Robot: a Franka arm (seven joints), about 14 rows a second.
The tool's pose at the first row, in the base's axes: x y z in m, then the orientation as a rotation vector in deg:
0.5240, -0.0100, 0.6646, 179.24, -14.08, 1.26
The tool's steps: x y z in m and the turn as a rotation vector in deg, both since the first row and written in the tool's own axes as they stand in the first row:
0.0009, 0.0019, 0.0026, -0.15, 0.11, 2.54
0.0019, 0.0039, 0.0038, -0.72, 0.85, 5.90
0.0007, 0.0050, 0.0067, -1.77, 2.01, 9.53
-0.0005, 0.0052, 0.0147, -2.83, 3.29, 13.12
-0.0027, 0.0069, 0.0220, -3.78, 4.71, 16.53
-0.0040, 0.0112, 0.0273, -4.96, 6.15, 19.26
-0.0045, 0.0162, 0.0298, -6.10, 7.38, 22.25
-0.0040, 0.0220, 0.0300, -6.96, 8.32, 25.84
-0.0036, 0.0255, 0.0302, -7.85, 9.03, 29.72
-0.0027, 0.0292, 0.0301, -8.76, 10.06, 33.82
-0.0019, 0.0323, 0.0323, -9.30, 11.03, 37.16
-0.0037, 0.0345, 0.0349, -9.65, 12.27, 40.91
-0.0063, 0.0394, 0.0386, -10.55, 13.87, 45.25
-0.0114, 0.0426, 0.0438, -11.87, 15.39, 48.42
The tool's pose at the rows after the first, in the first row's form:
0.5246, -0.0120, 0.6620, 178.74, -18.04, 1.42
0.5253, -0.0142, 0.6608, 177.53, -23.20, 2.50
0.5240, -0.0151, 0.6579, 175.58, -28.64, 4.16
0.5229, -0.0151, 0.6499, 173.43, -33.91, 5.98
0.5206, -0.0165, 0.6426, 171.26, -38.84, 7.99
0.5187, -0.0206, 0.6373, 168.96, -42.61, 9.96
0.5174, -0.0254, 0.6348, 166.53, -46.70, 11.60
0.5170, -0.0312, 0.6346, 164.05, -51.65, 12.82
0.5169, -0.0348, 0.6344, 161.29, -56.91, 13.67
0.5172, -0.0386, 0.6345, 158.17, -62.34, 14.96
0.5175, -0.0418, 0.6324, 155.64, -66.73, 16.21
0.5154, -0.0437, 0.6297, 152.85, -71.64, 17.87
0.5122, -0.0481, 0.6260, 148.95, -76.99, 19.88
0.5067, -0.0505, 0.6207, 145.32, -80.49, 21.65

